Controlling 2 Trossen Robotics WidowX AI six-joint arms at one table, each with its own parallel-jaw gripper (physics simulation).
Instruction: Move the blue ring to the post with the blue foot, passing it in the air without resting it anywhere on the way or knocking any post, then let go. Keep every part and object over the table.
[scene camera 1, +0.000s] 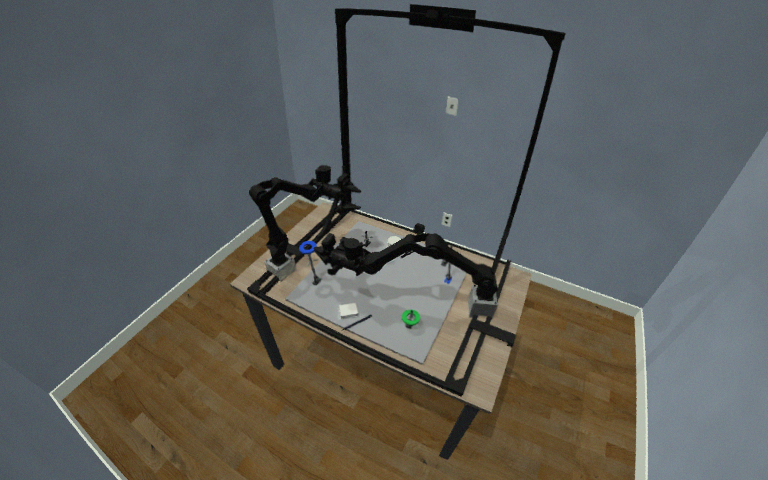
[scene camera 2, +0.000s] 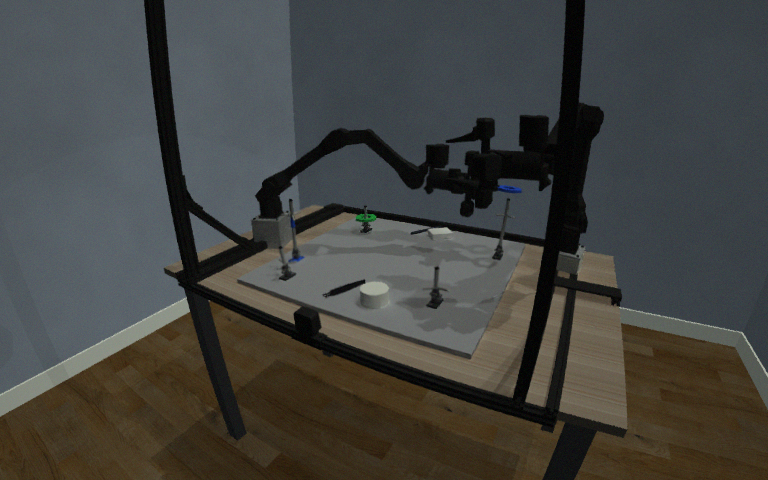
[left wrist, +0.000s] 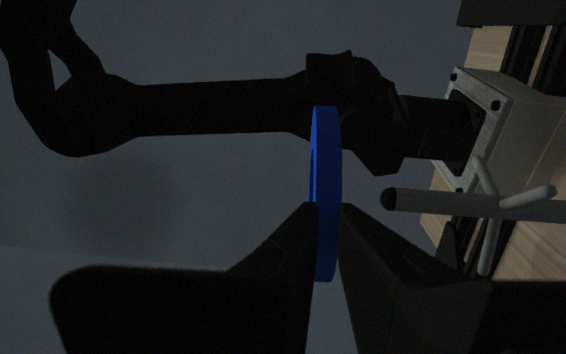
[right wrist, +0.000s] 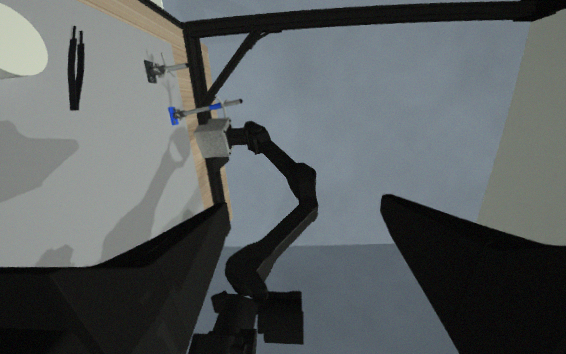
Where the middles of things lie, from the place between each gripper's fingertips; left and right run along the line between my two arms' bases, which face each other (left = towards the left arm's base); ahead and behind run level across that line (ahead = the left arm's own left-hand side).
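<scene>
I see the blue ring (left wrist: 325, 160), and it sits 30 mm to the right of my left hand. Going by its middle, the blue ring is nearer to my left hand than to my right hand.
From my right hand, I find the ring 230 mm ahead, and it is also 160 mm to the right of that hand and 110 mm below it.
</scene>
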